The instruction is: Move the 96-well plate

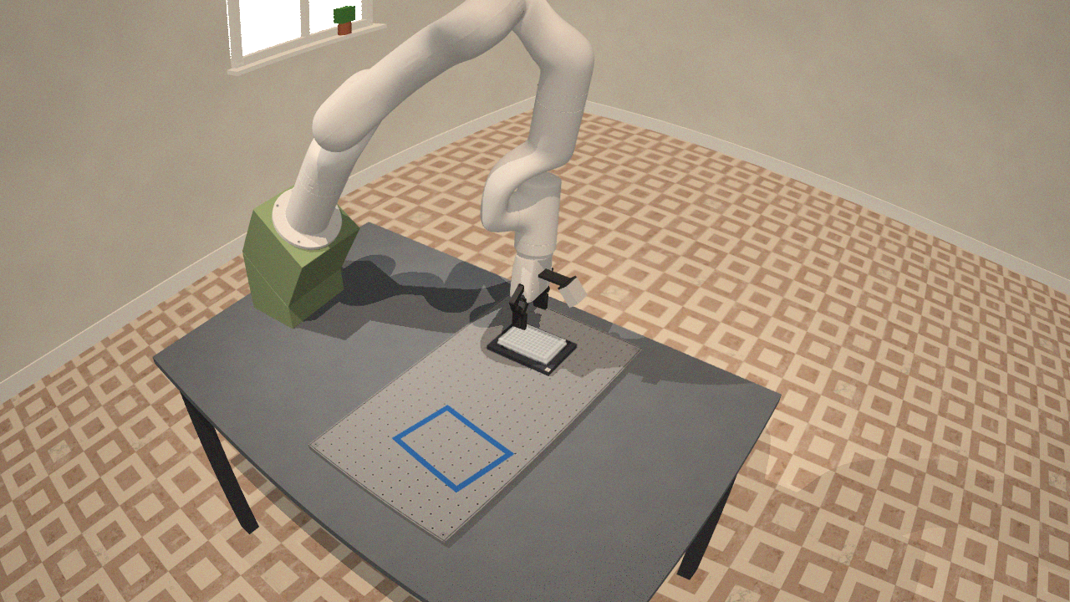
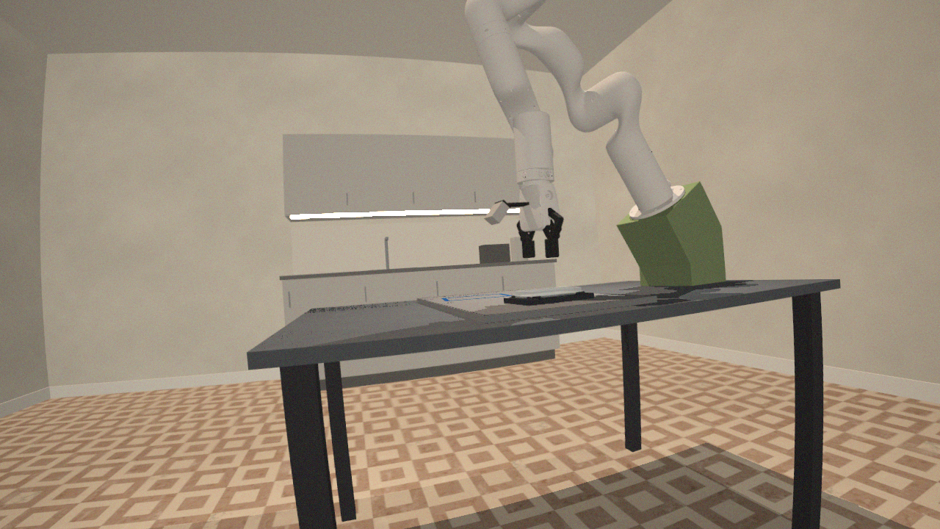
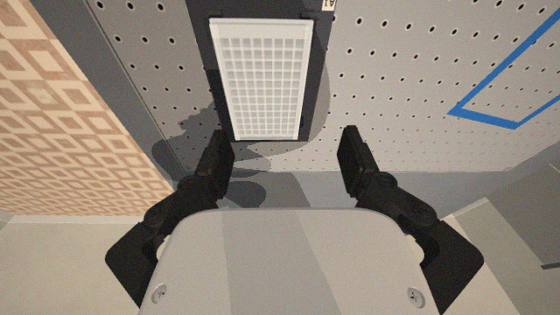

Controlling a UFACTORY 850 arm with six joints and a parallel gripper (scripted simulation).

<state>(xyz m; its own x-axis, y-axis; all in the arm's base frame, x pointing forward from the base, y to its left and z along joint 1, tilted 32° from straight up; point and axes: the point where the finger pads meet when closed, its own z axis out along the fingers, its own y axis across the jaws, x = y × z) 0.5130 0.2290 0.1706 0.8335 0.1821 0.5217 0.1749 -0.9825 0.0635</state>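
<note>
Right now my hand is 10 mm past the 96-well plate, 20 mm to the right of it and 90 mm above it. From my hand the other things lie so: black plate nest: 10 mm behind, 20 mm to the left, 100 mm below; then label: 80 mm ahead, 30 mm to the right, 90 mm below.
</note>
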